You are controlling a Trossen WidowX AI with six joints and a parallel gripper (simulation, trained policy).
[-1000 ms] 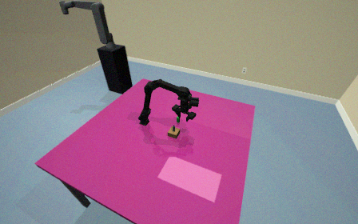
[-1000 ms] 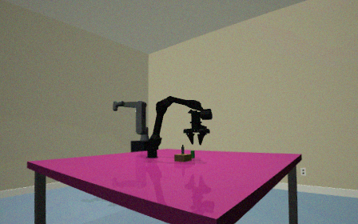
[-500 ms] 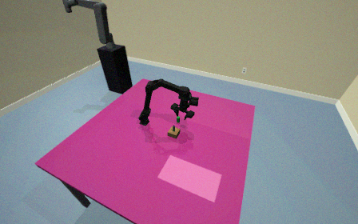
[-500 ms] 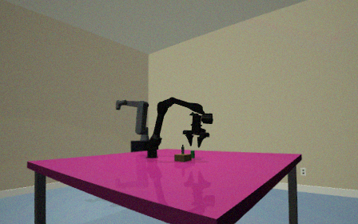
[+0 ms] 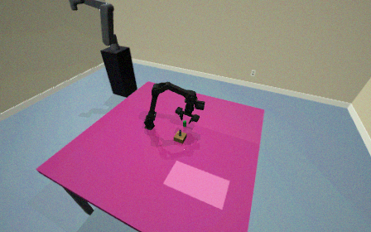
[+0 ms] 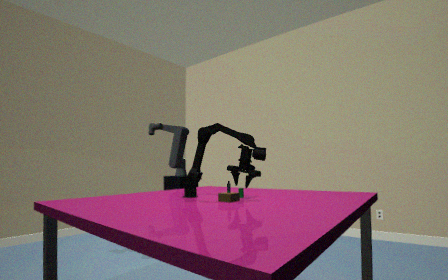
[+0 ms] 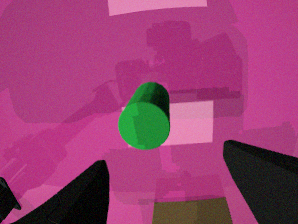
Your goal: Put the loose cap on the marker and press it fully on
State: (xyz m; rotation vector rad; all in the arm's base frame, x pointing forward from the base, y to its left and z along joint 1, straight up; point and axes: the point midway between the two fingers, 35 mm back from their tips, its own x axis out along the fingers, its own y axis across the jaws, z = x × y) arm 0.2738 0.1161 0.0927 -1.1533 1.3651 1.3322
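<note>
The green cap lies 10 mm behind my gripper tip, 10 mm to the left of it and 30 mm below it. Round my gripper tip: holder block (20 mm ahead, 130 mm to the right, 40 mm below).
</note>
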